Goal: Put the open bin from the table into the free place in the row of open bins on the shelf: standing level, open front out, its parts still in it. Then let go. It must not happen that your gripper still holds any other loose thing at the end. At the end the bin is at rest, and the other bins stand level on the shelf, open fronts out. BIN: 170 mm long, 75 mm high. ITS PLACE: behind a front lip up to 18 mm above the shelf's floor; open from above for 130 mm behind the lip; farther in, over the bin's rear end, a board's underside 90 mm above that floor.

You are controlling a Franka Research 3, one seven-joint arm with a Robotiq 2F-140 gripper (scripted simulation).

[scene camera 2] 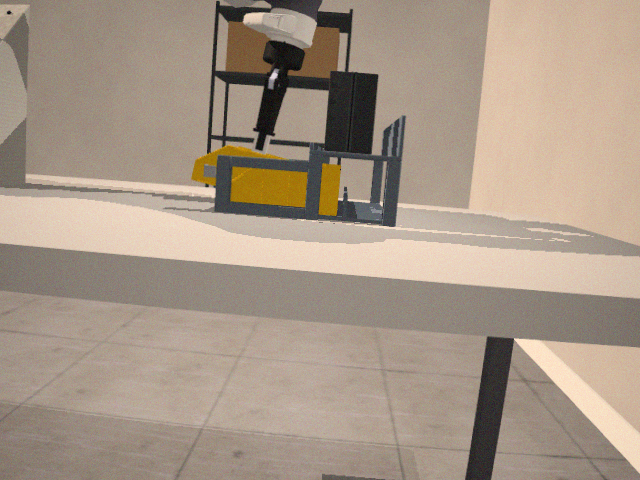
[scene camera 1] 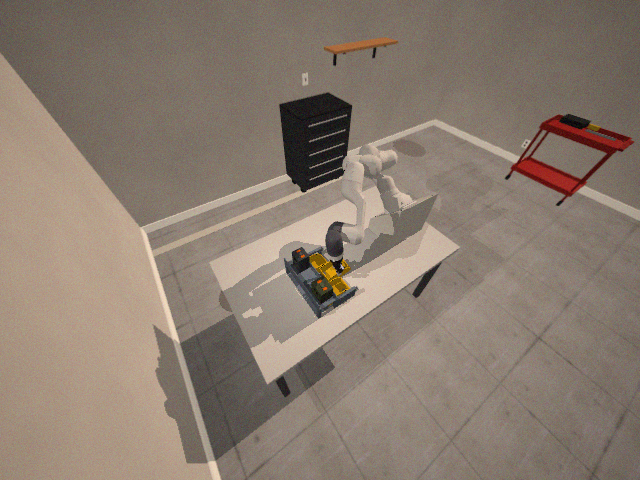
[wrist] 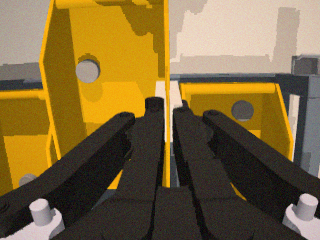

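My own gripper (scene camera 2: pixel 255 167) is visible to me, and the wrist view (wrist: pixel 166 95) has the gripper too. There is a yellow open bin (scene camera 2: pixel 211 159), and a yellow open bin (scene camera 2: pixel 263 186) as well. I also see a yellow open bin (wrist: pixel 269 122).
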